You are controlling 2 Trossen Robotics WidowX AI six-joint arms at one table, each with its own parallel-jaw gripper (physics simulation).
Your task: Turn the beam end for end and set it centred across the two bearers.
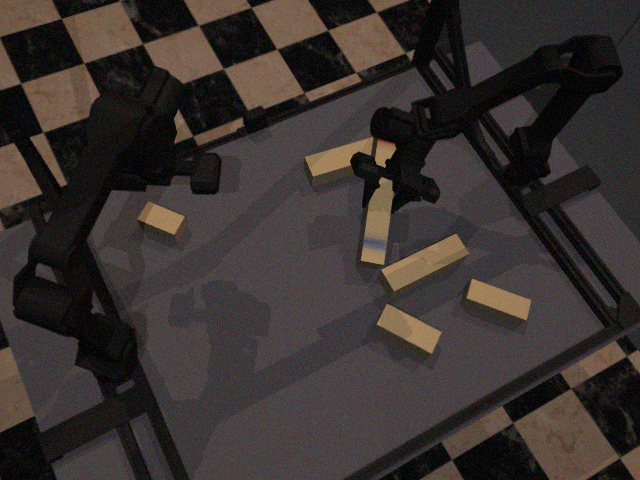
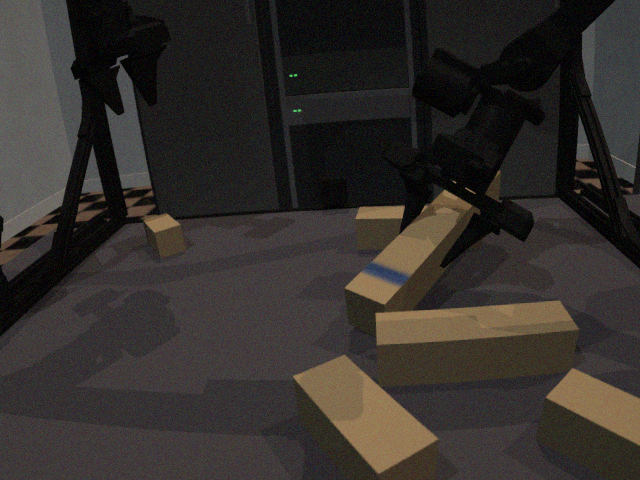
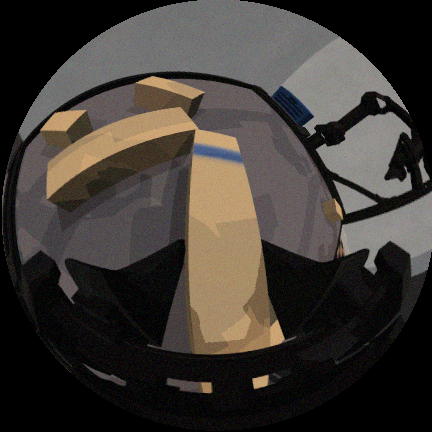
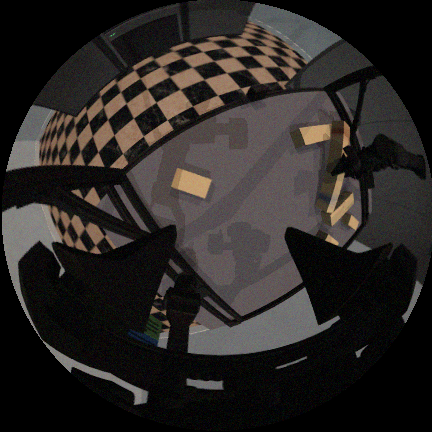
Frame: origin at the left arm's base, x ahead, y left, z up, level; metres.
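Where they show: left gripper, fingertip midpoint: (image 1: 375, 211) (image 2: 420, 254) (image 3: 218, 243) (image 4: 332, 176); right gripper, fingertip midpoint: (image 1: 172, 190) (image 2: 136, 109) (image 3: 386, 173) (image 4: 232, 231); left arm's base, origin of the base link: (image 1: 518, 175); right arm's base, origin of the base link: (image 1: 116, 367) (image 3: 309, 144) (image 4: 185, 279).
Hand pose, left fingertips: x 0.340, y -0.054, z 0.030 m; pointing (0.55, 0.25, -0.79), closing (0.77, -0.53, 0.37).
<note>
Things, the pixels of their top centre, and the offset from my left fingertips.
- longer plain block, middle of its top: (image 2: 476, 321) (image 3: 113, 135) (image 1: 425, 261) (image 4: 343, 208) dx -0.034, dy +0.142, dz -0.002 m
- small block, middle of its top: (image 2: 160, 222) (image 1: 161, 217) (image 4: 190, 182) (image 3: 338, 208) dx +0.391, dy -0.177, dz -0.005 m
The long wooden beam (image 1: 377, 222) (image 2: 413, 248) (image 3: 222, 200) has a blue band near its lower end and red at its upper end. My left gripper (image 1: 381, 198) (image 2: 426, 242) (image 3: 218, 243) is shut on it between the middle and the red end. Whether it is lifted is unclear. Two short parallel blocks, one (image 1: 408, 328) (image 2: 361, 413) (image 3: 167, 95) left of the other (image 1: 498, 299) (image 2: 594, 413) (image 3: 65, 127), look like the bearers; the frames do not confirm this. My right gripper (image 2: 136, 106) (image 4: 232, 231) is open and empty, high above the table.
A longer plain block (image 1: 423, 263) (image 2: 475, 346) (image 3: 120, 145) lies close beside the beam's blue end. Another block (image 1: 336, 162) (image 2: 378, 229) lies by the red end, partly hidden. A small block (image 1: 161, 219) (image 2: 164, 235) (image 4: 192, 183) lies at the left.
</note>
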